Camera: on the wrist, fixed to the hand. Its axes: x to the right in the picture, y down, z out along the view.
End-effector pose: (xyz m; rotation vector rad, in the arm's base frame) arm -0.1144 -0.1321 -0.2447 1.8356 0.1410 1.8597
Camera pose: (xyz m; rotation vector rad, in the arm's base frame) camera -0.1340 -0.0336 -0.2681 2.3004 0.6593 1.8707
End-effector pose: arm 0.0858 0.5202 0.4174 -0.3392 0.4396 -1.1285
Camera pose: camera -0.0013 0.4652 0.4147 0.1056 0.0290 -1.1473
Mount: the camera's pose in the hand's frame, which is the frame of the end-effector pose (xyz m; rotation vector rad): 0.0198 -0.0890 -0.0481 0.5630 -0.0992 0.0331
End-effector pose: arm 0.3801 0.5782 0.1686 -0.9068 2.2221 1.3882
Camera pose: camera 0.4282 0.5013 0.1196 -0.5866 2.3641 0.7238
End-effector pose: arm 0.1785 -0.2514 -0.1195 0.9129 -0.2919 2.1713
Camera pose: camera 0.2081 -0.1566 -0.1470 1.3288 0.2789 2.2813
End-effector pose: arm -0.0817 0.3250 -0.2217 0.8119 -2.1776 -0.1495
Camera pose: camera -0.0120 0.2504 -0.2078 1.0897 -2.3558 0.4704
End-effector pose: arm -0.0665 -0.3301 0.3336 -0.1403 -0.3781 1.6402
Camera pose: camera 0.0303 -0.2974 0.3202 0.3603 0.0219 1.7302
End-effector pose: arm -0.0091 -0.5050 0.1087 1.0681 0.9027 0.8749
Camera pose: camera -0.0327 -0.4927 0.0091 1.5984 1.0797 0.5959
